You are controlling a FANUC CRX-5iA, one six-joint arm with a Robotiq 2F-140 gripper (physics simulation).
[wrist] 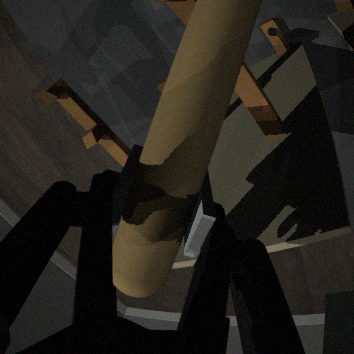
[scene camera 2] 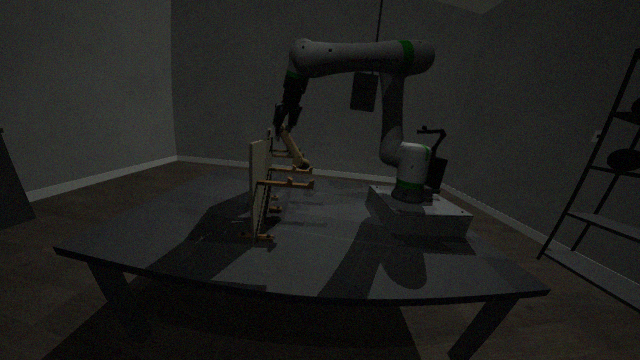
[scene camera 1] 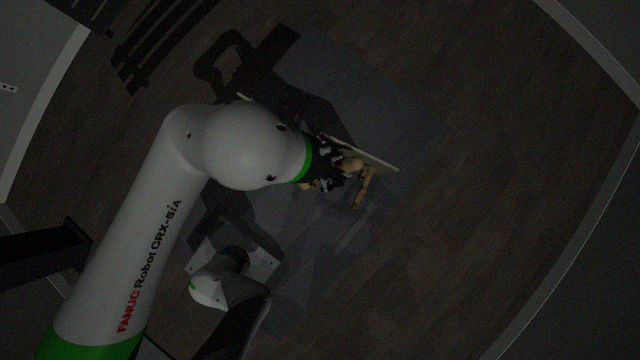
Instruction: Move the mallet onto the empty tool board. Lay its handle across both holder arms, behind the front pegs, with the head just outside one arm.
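Where they show: gripper, fingertip midpoint: (scene camera 2: 280,139); arm's base, link origin: (scene camera 2: 406,197) (scene camera 1: 234,260).
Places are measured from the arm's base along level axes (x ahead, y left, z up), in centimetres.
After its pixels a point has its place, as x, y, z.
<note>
The tan mallet (scene camera 1: 352,164) @[61.7, -18.1, 27.4] (scene camera 2: 291,146) @[54.9, -9.4, 16.7] (wrist: 195,100) @[55.7, -12.1, 19.8] hangs tilted, head end low. My gripper (scene camera 1: 342,167) @[60.9, -17.9, 18.7] (scene camera 2: 285,126) (wrist: 164,173) @[60.9, -17.9, 18.7] is shut on its handle near the butt end, above and in front of the pale upright tool board (scene camera 1: 387,165) @[67.7, -27.3, 23.1] (scene camera 2: 258,165) (wrist: 240,160) @[65.7, -14.3, 13.3]. In the scene camera 2 view the head is close to the farther holder arm (scene camera 2: 292,170) @[52.9, 5.4, 9.8]; contact is unclear. The nearer holder arm (scene camera 1: 364,187) @[59.5, -27.4, 12.1] (scene camera 2: 287,184) @[53.1, 21.3, 9.8] (wrist: 75,110) @[55.0, -27.8, 12.1] is bare, with pegs. The head is out of the wrist view, and the arm crowds it in the scene camera 1 view.
A second board (scene camera 1: 244,96) @[62.5, 22.2, 20.9] with holder arms (scene camera 2: 281,153) stands behind the first. Both are on the dark table (scene camera 1: 420,125) @[101.8, -39.0, -8.9] (scene camera 2: 200,272) @[72.2, 37.4, -8.9]. The robot's pale base block (scene camera 2: 430,225) @[-1.3, 17.8, -4.0] is at the table's right. A dark shelf rack (scene camera 2: 575,205) stands on the floor at the right.
</note>
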